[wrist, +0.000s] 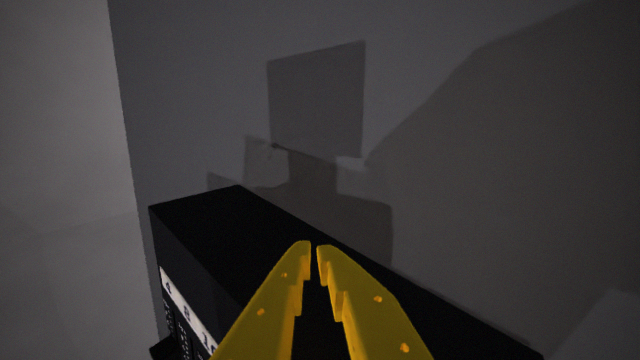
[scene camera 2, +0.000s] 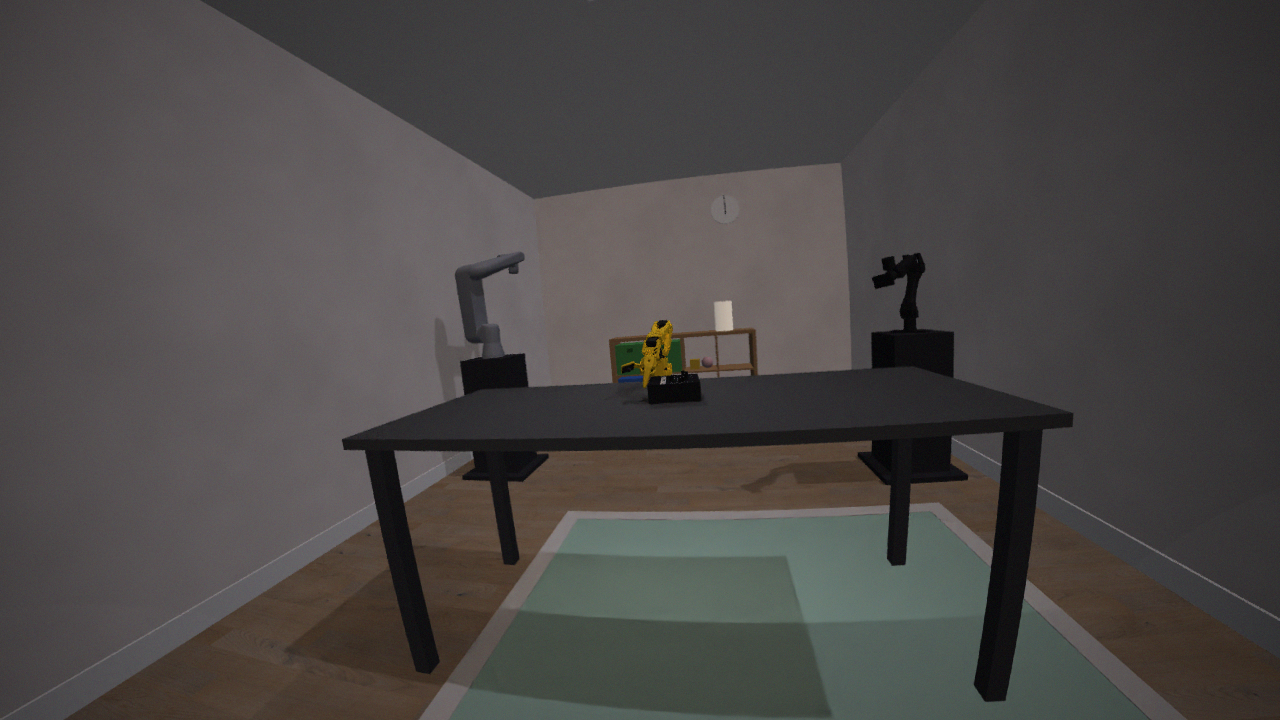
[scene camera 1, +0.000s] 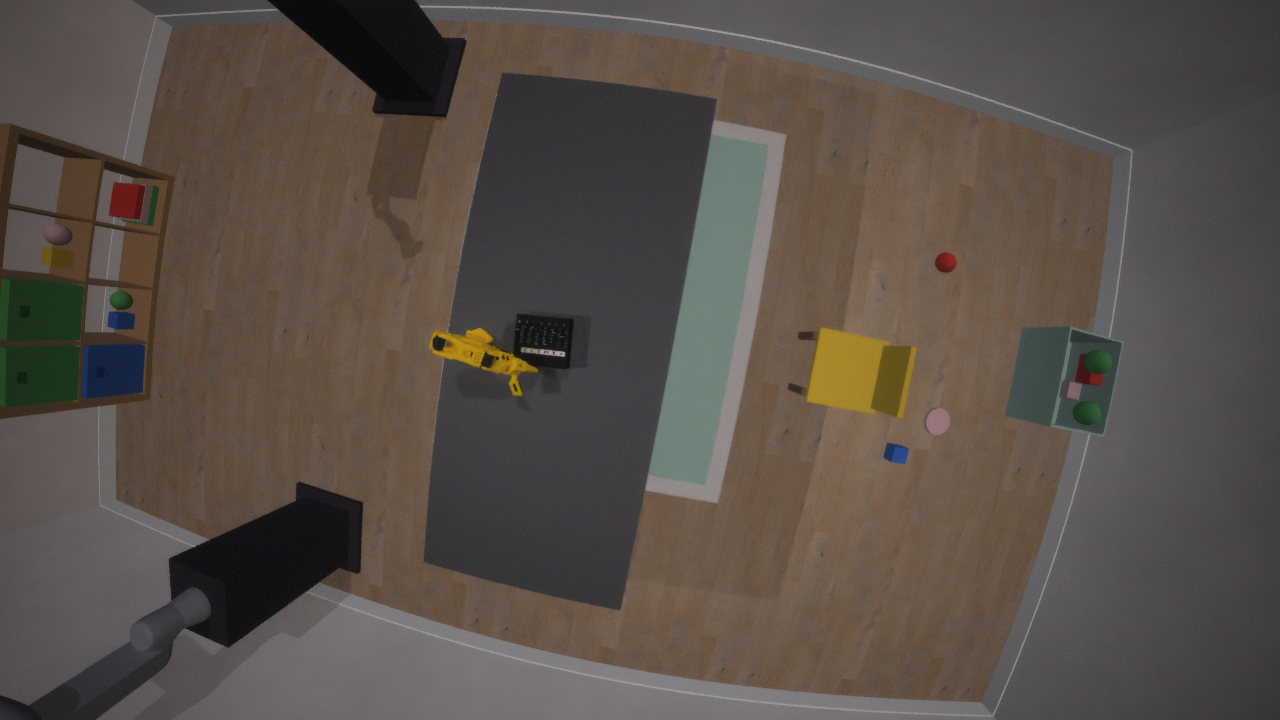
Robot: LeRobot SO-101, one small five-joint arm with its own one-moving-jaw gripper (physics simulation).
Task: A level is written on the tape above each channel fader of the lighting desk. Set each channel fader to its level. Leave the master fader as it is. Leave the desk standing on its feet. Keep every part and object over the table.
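Seen in the pictures: end effector, tool point: (wrist: 310,254) (scene camera 2: 644,386) (scene camera 1: 536,370); arm's base, origin of the base link: (scene camera 1: 484,347).
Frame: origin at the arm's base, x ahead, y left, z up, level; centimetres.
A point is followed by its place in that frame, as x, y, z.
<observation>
The black lighting desk (scene camera 1: 528,322) {14.5, 10.0, 5.5} (scene camera 2: 675,392) {27.0, 6.3, 3.1} (wrist: 215,225) {24.0, -1.5, 3.9} stands upright on the table. Its white tape (scene camera 1: 543,351) {20.4, 2.6, 5.6} (wrist: 188,313) {23.3, 2.5, 5.6} crosses the top panel. In the wrist view the tape shows a 4, an 8 and a number starting with 1, cut off by a jaw. Fader slots with scale marks show below the tape at lower left, but the fader settings are too small or hidden to read. My yellow gripper (scene camera 1: 535,368) (scene camera 2: 646,385) (wrist: 313,246) {18.7, -3.6, 3.7} is shut and empty. Its tips are at the desk's lower side in scene camera 1, over the black side face in the wrist view; contact cannot be told.
The dark table (scene camera 1: 572,179) {17.8, 55.3, 0.0} (scene camera 2: 805,407) {38.6, 38.5, 0.0} extends around the desk, with its near-arm edge by the arm's base. A yellow chair (scene camera 1: 845,371) stands on the floor beyond the table. Black pedestals (scene camera 1: 259,564) (scene camera 2: 913,385) with other arms stand away from the table.
</observation>
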